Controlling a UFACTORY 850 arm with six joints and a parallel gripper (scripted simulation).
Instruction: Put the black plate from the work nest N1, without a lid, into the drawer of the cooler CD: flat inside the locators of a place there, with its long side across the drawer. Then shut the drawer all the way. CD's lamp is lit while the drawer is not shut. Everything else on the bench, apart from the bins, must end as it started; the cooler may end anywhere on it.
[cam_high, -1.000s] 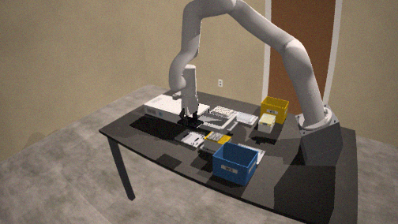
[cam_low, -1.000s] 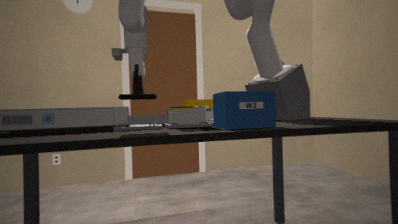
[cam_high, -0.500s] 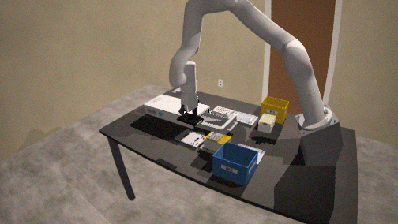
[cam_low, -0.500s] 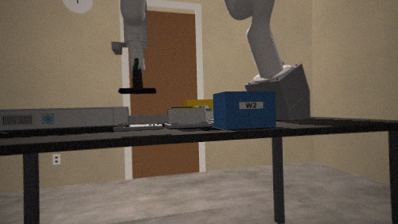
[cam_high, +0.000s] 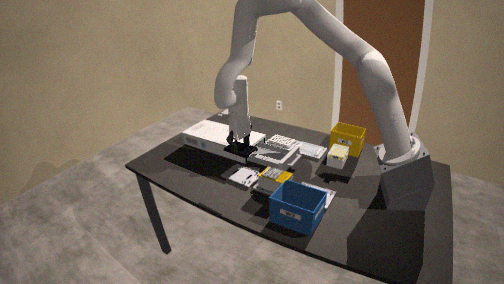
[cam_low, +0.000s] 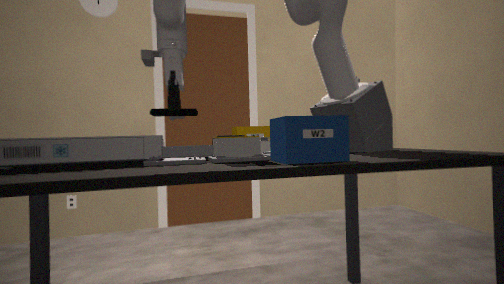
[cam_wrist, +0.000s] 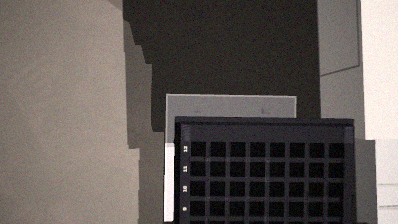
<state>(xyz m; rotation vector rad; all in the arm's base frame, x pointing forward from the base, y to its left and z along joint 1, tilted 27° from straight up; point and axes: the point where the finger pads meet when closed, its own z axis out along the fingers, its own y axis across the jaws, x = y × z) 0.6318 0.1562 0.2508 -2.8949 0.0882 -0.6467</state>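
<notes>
Right now the drawer is 190 mm to the right of my hand, 120 mm below it and 30 mm behind it. Round my hand: black plate (10 mm below); yellow-framed rack (190 mm behind, 100 mm below, 10 mm to the right); work nest N1 (150 mm below).
</notes>
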